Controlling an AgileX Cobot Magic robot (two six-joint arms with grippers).
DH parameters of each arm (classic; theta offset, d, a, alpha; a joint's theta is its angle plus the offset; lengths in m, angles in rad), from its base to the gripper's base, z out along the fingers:
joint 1: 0 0.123 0 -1.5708
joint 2: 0.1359 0 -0.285 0
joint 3: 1.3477 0 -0.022 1.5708
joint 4: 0 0.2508 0 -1.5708
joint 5: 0 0 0.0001 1.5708
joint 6: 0 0.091 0 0
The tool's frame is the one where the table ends.
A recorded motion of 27 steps. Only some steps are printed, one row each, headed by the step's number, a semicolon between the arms.
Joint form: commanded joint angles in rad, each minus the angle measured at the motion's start. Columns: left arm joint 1, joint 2, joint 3, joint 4, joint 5, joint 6; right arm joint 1, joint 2, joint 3, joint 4, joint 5, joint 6.
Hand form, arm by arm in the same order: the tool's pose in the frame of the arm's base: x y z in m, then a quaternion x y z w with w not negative. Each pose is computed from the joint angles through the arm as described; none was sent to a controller.
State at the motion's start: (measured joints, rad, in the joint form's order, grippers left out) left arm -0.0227 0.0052 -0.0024 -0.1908 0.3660 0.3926; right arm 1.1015 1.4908 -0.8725 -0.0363 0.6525 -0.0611
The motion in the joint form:
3: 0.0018 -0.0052 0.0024 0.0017 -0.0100 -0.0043; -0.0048 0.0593 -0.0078 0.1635 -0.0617 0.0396
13: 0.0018 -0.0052 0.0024 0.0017 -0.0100 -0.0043; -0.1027 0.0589 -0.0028 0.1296 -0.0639 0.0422
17: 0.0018 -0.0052 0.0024 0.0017 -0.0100 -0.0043; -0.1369 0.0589 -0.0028 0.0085 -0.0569 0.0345
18: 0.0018 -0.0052 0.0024 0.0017 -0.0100 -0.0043; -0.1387 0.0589 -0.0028 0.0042 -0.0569 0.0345
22: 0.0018 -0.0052 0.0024 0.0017 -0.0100 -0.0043; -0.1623 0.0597 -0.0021 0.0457 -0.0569 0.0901
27: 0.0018 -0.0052 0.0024 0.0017 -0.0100 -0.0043; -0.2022 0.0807 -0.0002 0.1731 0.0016 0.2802
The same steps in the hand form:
3: 0.0531 -0.0071 0.1817 0.11150 0.78566 0.03174 0.60770; 0.1265 0.2606 0.2029 -0.48099 0.85311 0.13963 0.14610
13: 0.0531 -0.0071 0.1817 0.11150 0.78566 0.03174 0.60770; 0.1523 0.2453 0.2016 -0.44841 0.87145 0.12135 0.15742
17: 0.0531 -0.0071 0.1817 0.11150 0.78566 0.03174 0.60770; 0.1652 0.2359 0.2012 -0.47520 0.85844 0.07832 0.17641
18: 0.0531 -0.0071 0.1817 0.11150 0.78566 0.03174 0.60770; 0.1658 0.2354 0.2012 -0.47575 0.85813 0.07680 0.17716
22: 0.0531 -0.0071 0.1817 0.11150 0.78566 0.03174 0.60770; 0.1696 0.2326 0.2008 -0.42839 0.88294 0.09233 0.16843
27: 0.0531 -0.0071 0.1817 0.11150 0.78566 0.03174 0.60770; 0.1710 0.2273 0.1929 -0.28435 0.94537 0.12225 0.10233

